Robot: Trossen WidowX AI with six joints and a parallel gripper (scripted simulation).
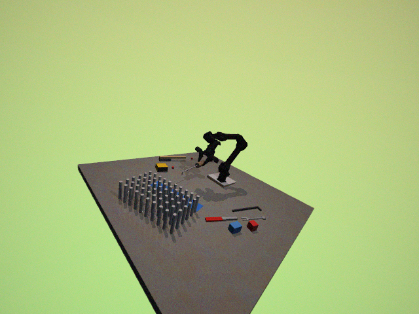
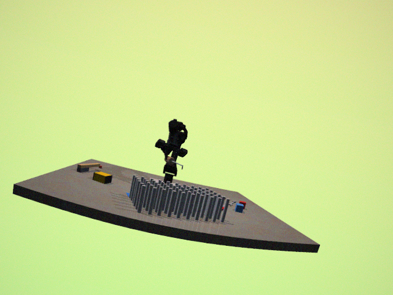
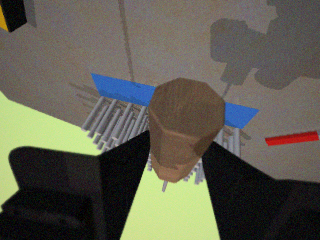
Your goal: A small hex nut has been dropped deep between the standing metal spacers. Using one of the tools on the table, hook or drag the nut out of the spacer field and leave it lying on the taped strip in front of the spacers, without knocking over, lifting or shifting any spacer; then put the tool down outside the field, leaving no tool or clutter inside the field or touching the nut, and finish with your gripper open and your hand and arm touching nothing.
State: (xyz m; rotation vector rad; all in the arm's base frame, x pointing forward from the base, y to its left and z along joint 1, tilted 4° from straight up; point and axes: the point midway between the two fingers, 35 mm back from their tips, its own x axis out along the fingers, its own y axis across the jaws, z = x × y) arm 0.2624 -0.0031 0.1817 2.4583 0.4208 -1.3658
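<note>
The blue taped strip is 190 mm below my gripper tip, 180 mm ahead of it and 40 mm to the left of it. Also, from my gripper tip: brown-handled tool 90 mm ahead, 40 mm to the left; then yellow block 330 mm to the right, 170 mm below, 120 mm ahead; then hex nut 320 mm ahead, 190 mm below, 140 mm to the left.
</note>
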